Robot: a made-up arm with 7 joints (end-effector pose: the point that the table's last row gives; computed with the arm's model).
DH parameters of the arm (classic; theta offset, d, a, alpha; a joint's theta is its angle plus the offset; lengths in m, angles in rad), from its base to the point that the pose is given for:
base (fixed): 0 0 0 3.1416
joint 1: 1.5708 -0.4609 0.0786 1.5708
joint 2: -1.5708 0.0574 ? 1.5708
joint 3: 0 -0.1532 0.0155 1.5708
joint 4: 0 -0.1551 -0.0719 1.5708
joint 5: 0 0.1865 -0.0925 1.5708
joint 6: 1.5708 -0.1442 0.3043 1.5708
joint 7: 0.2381 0 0.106 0
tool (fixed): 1.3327 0.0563 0 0
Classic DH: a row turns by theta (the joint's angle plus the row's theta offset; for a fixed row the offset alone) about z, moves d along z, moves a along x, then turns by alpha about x.
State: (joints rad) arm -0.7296 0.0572 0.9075 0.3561 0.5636 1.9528 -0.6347
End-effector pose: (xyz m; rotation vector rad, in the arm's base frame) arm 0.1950 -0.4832 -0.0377 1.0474 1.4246 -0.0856
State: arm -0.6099 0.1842 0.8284 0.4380 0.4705 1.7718 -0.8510
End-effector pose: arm 0.1919 -0.5352 -0.0484 0.8506 1.4136 -0.2553
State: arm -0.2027 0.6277 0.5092 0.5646 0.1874 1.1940 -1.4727
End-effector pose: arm 0.0624 -0.5836 -0.0799 0.5972 1.2518 -0.9686
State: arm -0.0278 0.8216 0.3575 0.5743 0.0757 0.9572 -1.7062
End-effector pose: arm -0.0284 -0.5465 -0.0912 0.6049 1.2126 -1.3325
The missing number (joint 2, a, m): 0.0368
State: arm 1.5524 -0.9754 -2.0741 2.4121 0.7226 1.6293 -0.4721
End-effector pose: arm -0.2331 0.6198 0.8031 -2.4103 -0.5763 -0.3967
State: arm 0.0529 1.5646 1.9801 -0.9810 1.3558 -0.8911 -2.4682
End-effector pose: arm -0.2950 -0.2687 0.3679 -1.0797 1.0628 -1.9244
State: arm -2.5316 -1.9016 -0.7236 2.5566 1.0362 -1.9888 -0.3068
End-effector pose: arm 0.0865 -0.0314 0.6727 -0.5987 -0.3284 1.8701
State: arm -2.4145 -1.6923 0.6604 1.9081 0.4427 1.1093 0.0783
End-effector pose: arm -0.6646 0.1561 0.9099 -2.1346 -1.7568 0.9922
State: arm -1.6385 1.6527 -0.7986 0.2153 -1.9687 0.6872 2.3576
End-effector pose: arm 0.2144 -0.0422 -0.0659 -2.3905 -0.6282 -0.6520
